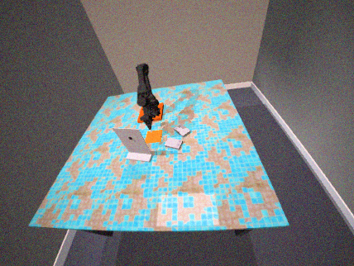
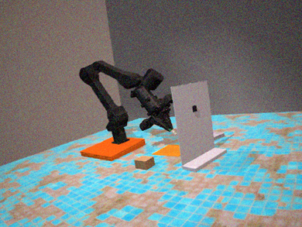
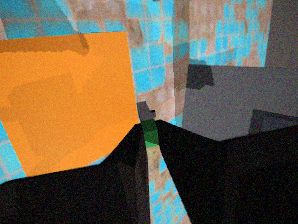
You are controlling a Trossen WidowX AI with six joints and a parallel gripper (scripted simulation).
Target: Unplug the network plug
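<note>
Now: gripper tip 10 mm past the orange marked square and 80 mm above it. From my gripper tip the other things lie so: thin pale tab (10 mm ahead, 10 mm to the left, 10 mm below); white panel (160 mm ahead, 50 mm to the right, 30 mm above); green plug (right at my gripper tip).
</note>
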